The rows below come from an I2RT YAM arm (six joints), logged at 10 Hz.
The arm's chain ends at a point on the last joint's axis. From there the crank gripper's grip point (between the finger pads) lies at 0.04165 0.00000 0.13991 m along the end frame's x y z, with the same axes.
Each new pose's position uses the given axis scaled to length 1; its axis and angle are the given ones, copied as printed.
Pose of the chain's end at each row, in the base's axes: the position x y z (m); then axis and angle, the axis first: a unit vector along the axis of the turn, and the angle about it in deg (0 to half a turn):
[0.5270 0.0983 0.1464 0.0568 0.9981 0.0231 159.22]
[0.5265 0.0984 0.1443 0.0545 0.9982 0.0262 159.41]
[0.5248 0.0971 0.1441 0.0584 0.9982 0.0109 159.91]
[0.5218 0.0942 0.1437 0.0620 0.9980 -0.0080 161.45]
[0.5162 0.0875 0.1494 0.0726 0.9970 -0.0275 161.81]
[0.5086 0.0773 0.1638 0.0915 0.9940 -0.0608 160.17]
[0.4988 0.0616 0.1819 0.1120 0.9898 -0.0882 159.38]
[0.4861 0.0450 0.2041 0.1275 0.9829 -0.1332 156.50]
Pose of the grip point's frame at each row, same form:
[0.5382 0.1066 0.0011 0.0568 0.9981 0.0231 159.22]
[0.5373 0.1076 -0.0010 0.0545 0.9982 0.0262 159.41]
[0.5341 0.1021 -0.0015 0.0584 0.9982 0.0109 159.91]
[0.5269 0.0942 -0.0022 0.0620 0.9980 -0.0080 161.45]
[0.5201 0.0824 0.0036 0.0726 0.9970 -0.0275 161.81]
[0.5158 0.0630 0.0187 0.0915 0.9940 -0.0608 160.17]
[0.5069 0.0401 0.0377 0.1120 0.9898 -0.0882 159.38]
[0.4995 0.0106 0.0629 0.1275 0.9829 -0.1332 156.50]

